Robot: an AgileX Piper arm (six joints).
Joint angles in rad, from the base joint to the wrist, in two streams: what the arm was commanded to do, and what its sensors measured. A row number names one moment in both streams.
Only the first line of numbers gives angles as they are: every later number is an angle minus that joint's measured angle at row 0.
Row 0, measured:
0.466 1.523 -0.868 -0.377 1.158 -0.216
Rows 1 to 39, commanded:
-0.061 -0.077 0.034 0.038 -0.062 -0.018
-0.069 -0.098 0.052 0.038 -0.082 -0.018
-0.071 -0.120 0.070 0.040 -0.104 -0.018
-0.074 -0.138 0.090 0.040 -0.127 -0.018
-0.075 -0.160 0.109 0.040 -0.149 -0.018
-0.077 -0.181 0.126 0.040 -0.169 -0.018
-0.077 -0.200 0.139 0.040 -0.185 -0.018
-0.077 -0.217 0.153 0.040 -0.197 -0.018
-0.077 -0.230 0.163 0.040 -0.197 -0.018
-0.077 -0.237 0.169 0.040 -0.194 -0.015
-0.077 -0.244 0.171 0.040 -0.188 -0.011
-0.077 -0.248 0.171 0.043 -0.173 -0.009
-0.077 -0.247 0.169 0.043 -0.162 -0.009
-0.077 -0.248 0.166 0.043 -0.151 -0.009
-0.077 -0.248 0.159 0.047 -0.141 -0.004
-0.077 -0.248 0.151 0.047 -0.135 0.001
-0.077 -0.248 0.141 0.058 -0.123 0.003
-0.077 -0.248 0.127 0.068 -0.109 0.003
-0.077 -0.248 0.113 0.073 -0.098 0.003
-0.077 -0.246 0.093 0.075 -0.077 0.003
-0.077 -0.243 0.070 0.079 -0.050 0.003
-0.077 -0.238 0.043 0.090 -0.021 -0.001
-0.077 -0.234 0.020 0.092 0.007 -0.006
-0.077 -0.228 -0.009 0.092 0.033 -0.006
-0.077 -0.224 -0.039 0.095 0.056 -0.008
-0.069 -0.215 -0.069 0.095 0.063 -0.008
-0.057 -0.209 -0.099 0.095 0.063 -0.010
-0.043 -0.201 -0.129 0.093 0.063 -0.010
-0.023 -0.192 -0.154 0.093 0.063 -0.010
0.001 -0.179 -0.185 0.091 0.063 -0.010
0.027 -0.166 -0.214 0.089 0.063 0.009
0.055 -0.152 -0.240 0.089 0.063 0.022
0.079 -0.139 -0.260 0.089 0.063 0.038
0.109 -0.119 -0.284 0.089 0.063 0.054
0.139 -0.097 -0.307 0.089 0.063 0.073
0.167 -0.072 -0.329 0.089 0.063 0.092
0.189 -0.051 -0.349 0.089 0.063 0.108
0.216 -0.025 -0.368 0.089 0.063 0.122
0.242 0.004 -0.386 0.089 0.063 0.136
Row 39, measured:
0.151 -0.080 -0.318 0.086 0.058 0.074
